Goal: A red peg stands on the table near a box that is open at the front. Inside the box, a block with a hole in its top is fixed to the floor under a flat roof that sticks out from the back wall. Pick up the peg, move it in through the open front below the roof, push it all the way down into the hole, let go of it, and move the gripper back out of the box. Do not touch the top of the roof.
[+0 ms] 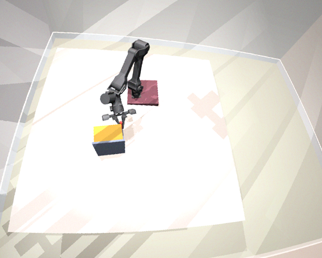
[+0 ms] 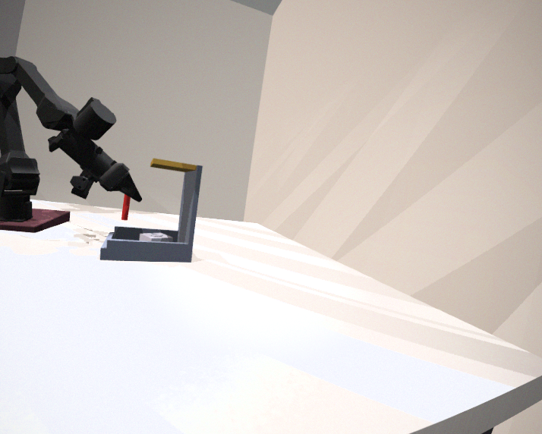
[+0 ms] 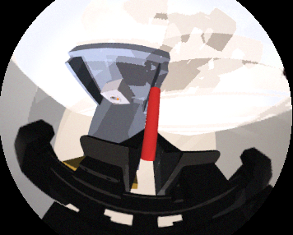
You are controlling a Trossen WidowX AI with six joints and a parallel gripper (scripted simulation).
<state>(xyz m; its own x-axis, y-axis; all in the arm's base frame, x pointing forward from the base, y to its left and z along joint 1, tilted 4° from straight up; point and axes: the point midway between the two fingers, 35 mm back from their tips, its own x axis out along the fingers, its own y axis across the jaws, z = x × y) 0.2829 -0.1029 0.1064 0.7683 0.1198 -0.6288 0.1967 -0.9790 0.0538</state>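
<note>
The box wall lies 11 cm ahead of my gripper tip and 7 cm to the right of it. Also, from my gripper tip: yellow roof: 9 cm above, 7 cm to the right, 6 cm ahead; red peg: 3 cm behind, 1 cm to the right, 1 cm below.
</note>
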